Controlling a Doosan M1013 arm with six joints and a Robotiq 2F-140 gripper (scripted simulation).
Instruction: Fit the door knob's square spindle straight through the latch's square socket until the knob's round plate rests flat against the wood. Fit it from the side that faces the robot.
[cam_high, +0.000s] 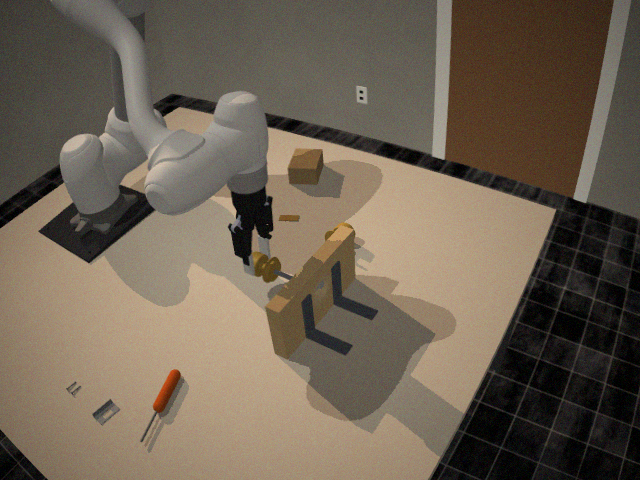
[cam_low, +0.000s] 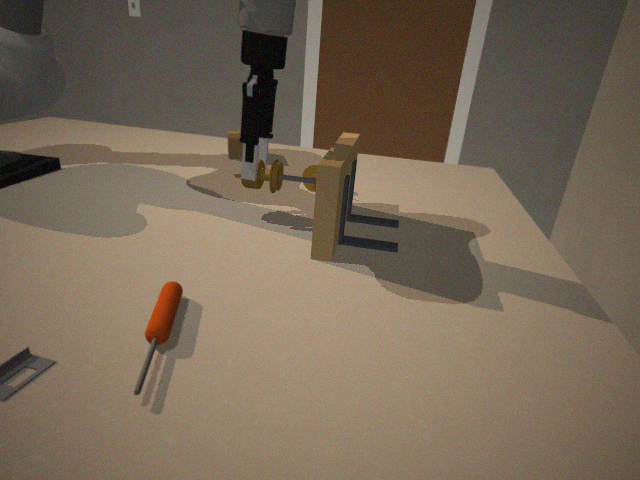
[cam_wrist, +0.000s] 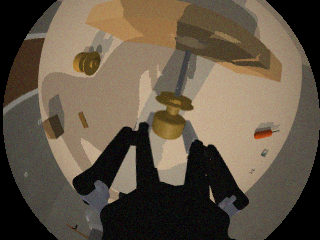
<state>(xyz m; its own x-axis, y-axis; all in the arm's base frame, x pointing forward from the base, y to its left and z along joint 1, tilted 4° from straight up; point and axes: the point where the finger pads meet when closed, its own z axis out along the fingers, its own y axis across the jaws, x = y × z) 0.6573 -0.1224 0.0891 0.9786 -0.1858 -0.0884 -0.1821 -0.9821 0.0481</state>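
Right now the latch socket is 16 cm ahead of my hand, 3 cm to the right of it and 3 cm below it. The rest, counted from my hand: brass round piece 13 cm ahead, 22 cm to the left, 9 cm below; then upright wooden board 16 cm ahead, 3 cm to the right, 3 cm below; then brass door knob 4 cm ahead, 1 cm to the right, 3 cm below.
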